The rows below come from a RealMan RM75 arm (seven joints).
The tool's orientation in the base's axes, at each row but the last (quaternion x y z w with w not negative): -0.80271 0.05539 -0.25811 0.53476; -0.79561 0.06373 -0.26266 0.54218; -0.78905 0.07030 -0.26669 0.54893; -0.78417 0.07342 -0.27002 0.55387; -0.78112 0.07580 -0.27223 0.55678; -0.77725 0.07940 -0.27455 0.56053; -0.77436 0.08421 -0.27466 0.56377
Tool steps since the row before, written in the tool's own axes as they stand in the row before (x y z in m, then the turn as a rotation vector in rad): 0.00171 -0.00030 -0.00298 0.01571 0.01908 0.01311; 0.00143 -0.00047 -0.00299 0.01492 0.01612 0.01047; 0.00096 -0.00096 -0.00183 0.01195 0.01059 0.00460; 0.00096 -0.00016 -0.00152 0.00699 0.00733 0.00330; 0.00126 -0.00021 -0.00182 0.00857 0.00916 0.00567; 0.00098 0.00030 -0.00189 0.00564 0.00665 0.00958; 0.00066 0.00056 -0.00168 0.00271 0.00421 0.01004
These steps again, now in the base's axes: 0.00000 -0.00297 0.00175 0.02330 -0.00290 -0.01521; -0.00032 -0.00284 0.00174 0.02080 -0.00359 -0.01211; -0.00027 -0.00153 0.00166 0.01435 -0.00512 -0.00664; 0.00001 -0.00160 0.00084 0.00891 -0.00291 -0.00506; 0.00009 -0.00196 0.00104 0.01178 -0.00229 -0.00674; -0.00010 -0.00209 0.00047 0.01089 0.00311 -0.00630; -0.00022 -0.00188 0.00006 0.00824 0.00563 -0.00512
